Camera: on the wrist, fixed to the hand. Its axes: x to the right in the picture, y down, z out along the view.
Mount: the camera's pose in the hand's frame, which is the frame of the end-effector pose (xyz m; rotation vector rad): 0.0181 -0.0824 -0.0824 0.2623 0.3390 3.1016
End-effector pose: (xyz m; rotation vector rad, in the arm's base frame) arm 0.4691 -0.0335 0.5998 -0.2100 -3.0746 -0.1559
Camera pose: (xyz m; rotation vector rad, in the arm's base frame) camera 0.4438 -0.1209 0.6748 -2.7918 0.1738 0.2950
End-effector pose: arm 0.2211 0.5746 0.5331 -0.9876 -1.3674 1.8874
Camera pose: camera 0.2840 0.6550 0.5921 1.2994 -1.0549 -0.7007
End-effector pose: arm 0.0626 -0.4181 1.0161 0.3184 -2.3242 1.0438
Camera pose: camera 0.1160 -0.4115 1.1211 2.3294 0.1567 -0.9766
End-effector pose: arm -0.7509 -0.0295 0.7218 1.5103 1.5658 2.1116
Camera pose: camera -0.8576 -0.0354 0.6719 -0.9546 0.9181 -0.1481
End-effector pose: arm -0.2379 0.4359 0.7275 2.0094 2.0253 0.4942
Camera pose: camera -0.3469 0.4490 0.7705 -1.8135 1.7284 -0.3687
